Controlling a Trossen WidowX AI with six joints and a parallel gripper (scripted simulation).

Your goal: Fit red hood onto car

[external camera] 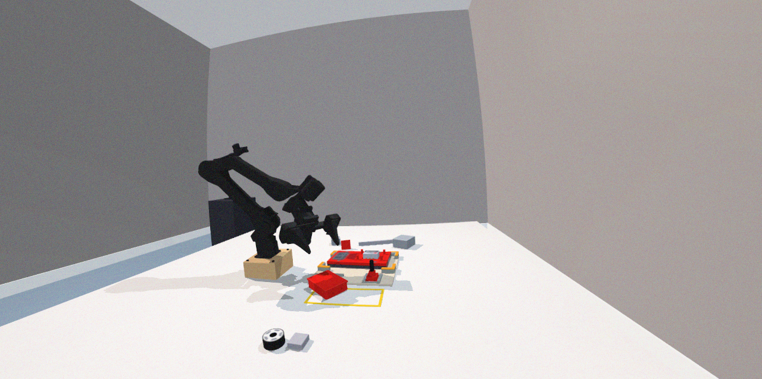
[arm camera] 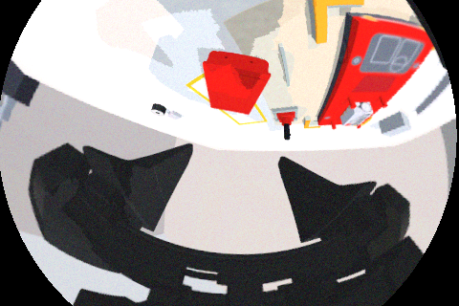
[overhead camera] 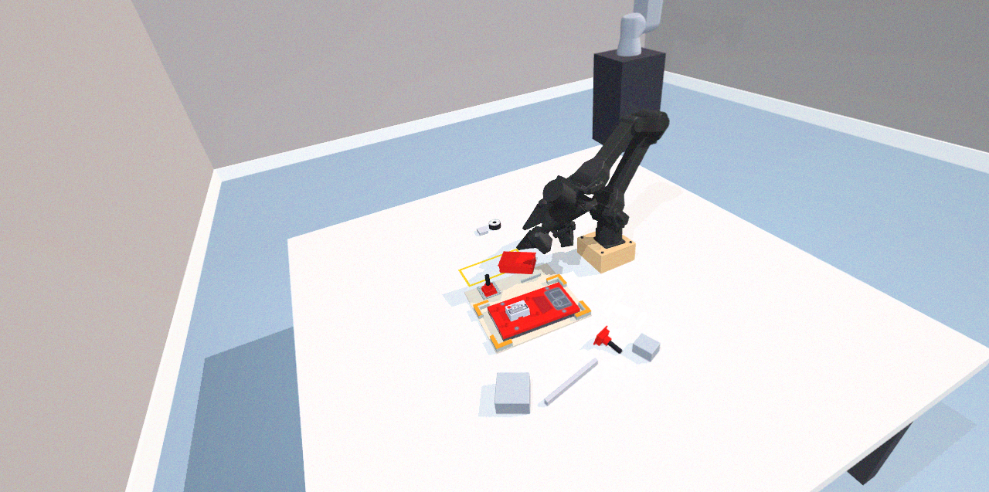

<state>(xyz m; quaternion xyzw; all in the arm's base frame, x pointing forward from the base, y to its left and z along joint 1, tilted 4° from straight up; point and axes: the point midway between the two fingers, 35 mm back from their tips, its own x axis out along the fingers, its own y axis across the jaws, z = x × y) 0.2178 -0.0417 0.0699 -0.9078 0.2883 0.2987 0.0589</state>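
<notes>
The red hood lies 1 cm ahead of my gripper tip, 2 cm to the right of it and 9 cm below it. Round my gripper tip: grey engine block 9 cm ahead, 17 cm to the left, 8 cm below; then black wheel 1 cm behind, 24 cm to the right, 10 cm below; then grey rod 6 cm ahead, 38 cm to the left, 10 cm below.
</notes>
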